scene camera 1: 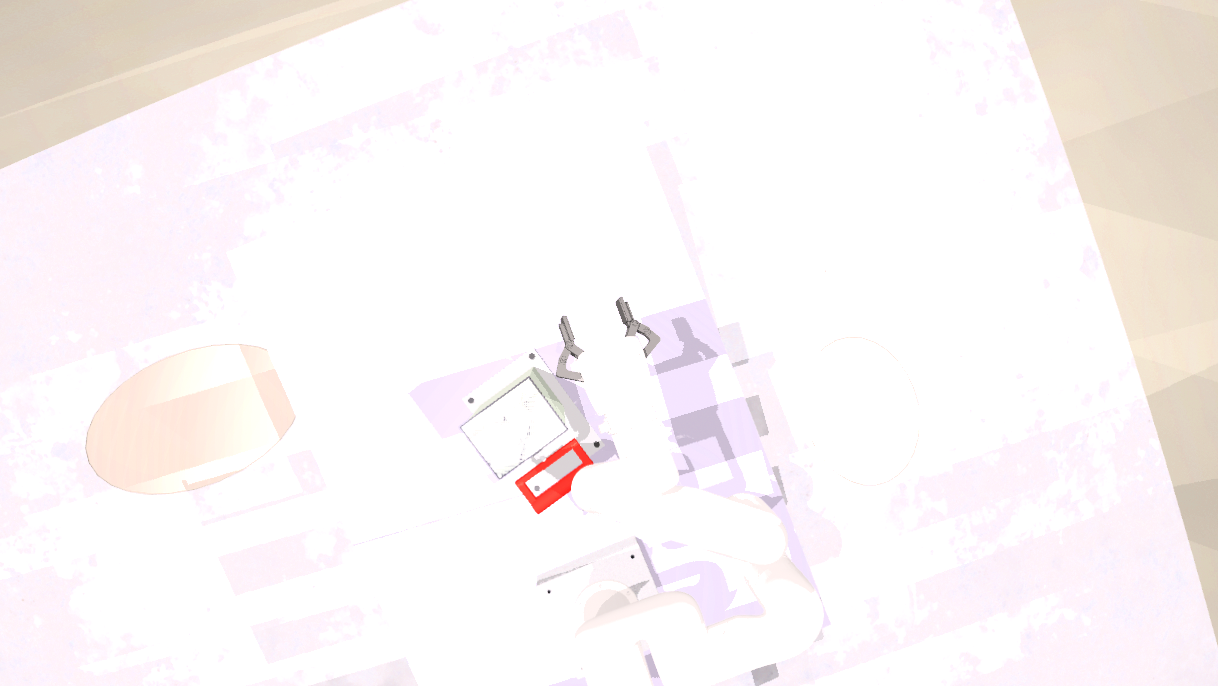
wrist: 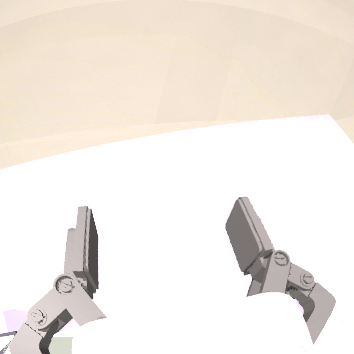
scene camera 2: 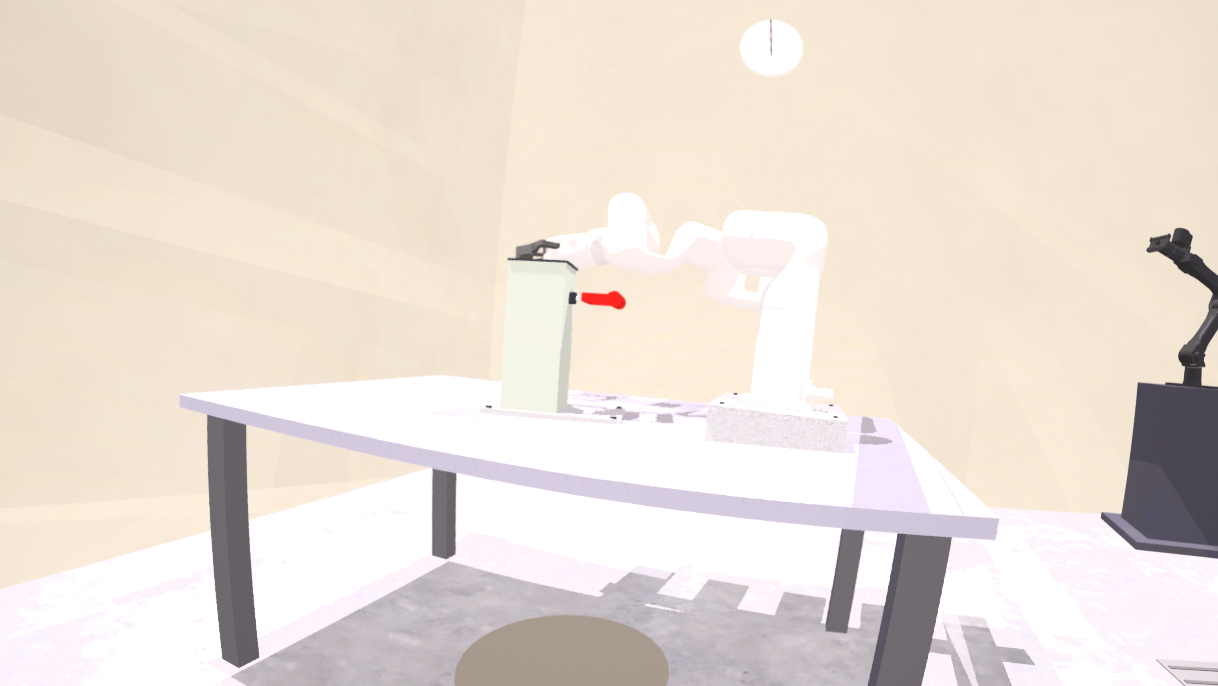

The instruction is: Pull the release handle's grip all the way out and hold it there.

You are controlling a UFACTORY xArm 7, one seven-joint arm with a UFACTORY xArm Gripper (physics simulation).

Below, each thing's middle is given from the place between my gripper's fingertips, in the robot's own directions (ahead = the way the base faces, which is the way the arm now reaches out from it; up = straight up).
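Labels:
Bolted base plate (scene camera 1: pixel 579 428): my hand is 29 cm above it, 20 cm past it and 14 cm to the right of it.

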